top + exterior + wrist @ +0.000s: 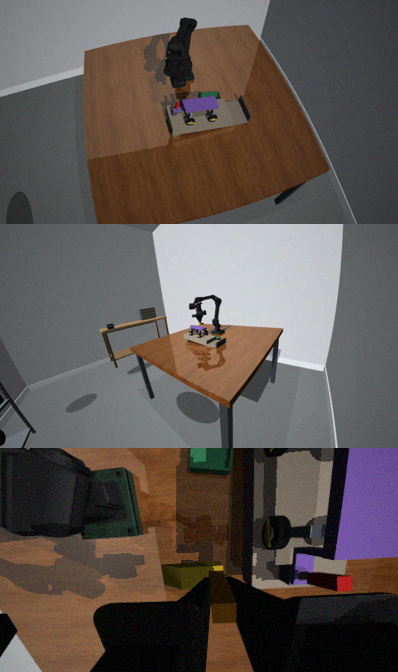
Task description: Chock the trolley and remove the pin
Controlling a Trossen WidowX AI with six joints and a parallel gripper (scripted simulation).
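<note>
My gripper tip is now 120 mm short of the red-headed stop pin, 40 mm to the left of it and 40 mm above it. The rest, counted from my gripper tip: purple-topped trolley (150 mm ahead, 70 mm to the left, 60 mm below); yellow chock (20 mm behind, 10 mm below); grey ramp (150 mm ahead, 130 mm below, 80 mm to the left).
</note>
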